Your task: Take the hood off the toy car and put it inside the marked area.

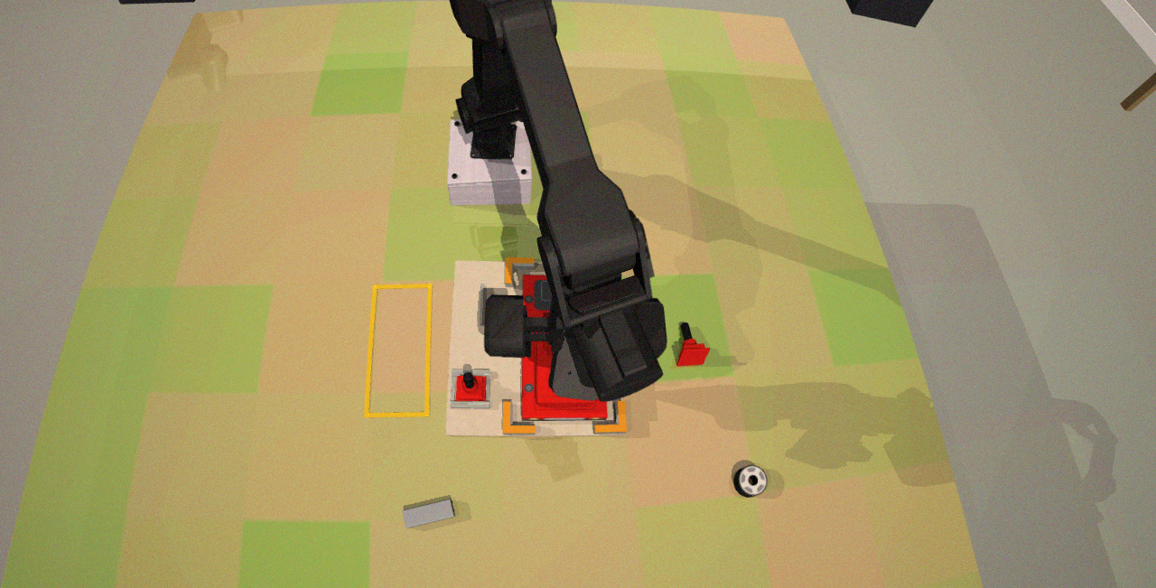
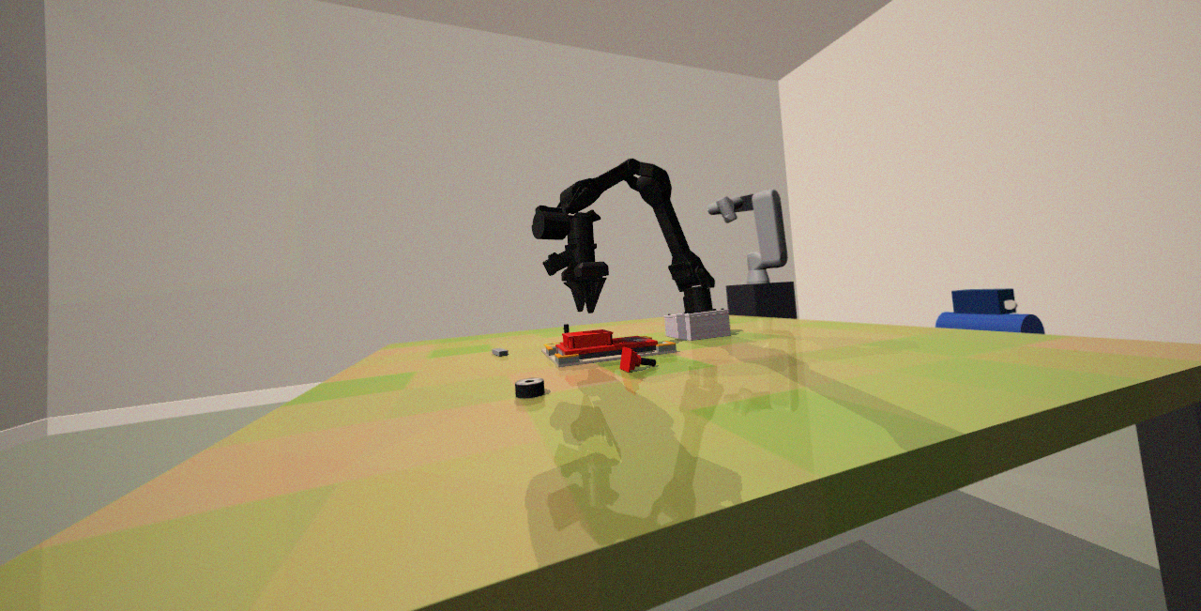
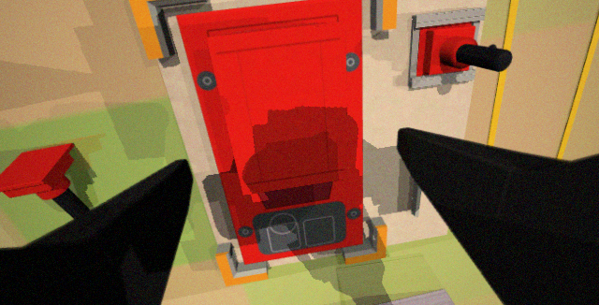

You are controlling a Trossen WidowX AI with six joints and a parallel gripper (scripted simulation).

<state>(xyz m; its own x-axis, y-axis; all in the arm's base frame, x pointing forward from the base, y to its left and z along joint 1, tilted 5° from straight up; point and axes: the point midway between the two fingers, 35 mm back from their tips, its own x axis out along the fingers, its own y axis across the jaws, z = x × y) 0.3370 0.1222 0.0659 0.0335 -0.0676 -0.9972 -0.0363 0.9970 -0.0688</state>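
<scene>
The red hood lies 5 cm below my gripper tip.
</scene>
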